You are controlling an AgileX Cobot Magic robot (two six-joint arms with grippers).
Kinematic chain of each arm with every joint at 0, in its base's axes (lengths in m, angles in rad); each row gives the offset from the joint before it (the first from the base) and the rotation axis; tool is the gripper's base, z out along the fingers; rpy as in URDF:
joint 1: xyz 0 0 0.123 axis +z
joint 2: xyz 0 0 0 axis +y
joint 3: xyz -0.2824 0 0.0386 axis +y
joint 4: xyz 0.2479 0 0.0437 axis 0.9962 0 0.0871
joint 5: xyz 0 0 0 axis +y
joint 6: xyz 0.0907 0 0.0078 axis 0.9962 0 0.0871
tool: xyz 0 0 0 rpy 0 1.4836 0
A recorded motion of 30 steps. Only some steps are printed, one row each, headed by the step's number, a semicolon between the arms.
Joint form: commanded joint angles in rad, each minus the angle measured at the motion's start. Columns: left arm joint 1, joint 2, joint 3, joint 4, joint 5, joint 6; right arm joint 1, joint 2, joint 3, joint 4, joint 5, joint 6.
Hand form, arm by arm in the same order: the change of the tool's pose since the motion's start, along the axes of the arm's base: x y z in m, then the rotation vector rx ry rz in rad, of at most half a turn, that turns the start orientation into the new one. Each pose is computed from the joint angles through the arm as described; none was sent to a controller.
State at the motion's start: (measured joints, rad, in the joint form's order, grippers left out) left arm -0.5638 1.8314 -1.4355 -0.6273 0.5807 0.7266; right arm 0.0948 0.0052 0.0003 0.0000 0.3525 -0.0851
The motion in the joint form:
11: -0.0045 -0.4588 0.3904 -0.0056 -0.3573 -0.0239; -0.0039 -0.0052 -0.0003 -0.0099 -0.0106 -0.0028
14: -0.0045 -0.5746 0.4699 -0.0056 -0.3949 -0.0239; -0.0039 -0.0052 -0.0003 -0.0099 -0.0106 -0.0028
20: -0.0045 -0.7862 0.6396 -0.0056 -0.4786 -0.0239; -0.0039 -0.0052 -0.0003 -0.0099 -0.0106 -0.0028
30: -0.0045 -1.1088 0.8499 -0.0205 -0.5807 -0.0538; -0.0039 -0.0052 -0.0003 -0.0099 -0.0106 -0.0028
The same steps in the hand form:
11: -0.0781 0.0683 0.0632 -0.1609 -0.3139 0.2134; 0.0000 -0.0005 0.0013 -0.0110 -0.0172 -0.0040
14: -0.1015 0.0856 0.0738 -0.1954 -0.3710 0.2355; 0.0000 -0.0005 0.0013 -0.0110 -0.0172 -0.0040
20: -0.1442 0.1181 0.0768 -0.2491 -0.4666 0.2844; 0.0000 -0.0005 0.0013 -0.0110 -0.0172 -0.0040
30: -0.2041 0.1629 0.0746 -0.3886 -0.5980 0.3657; 0.0000 -0.0005 0.0013 -0.0110 -0.0172 -0.0040

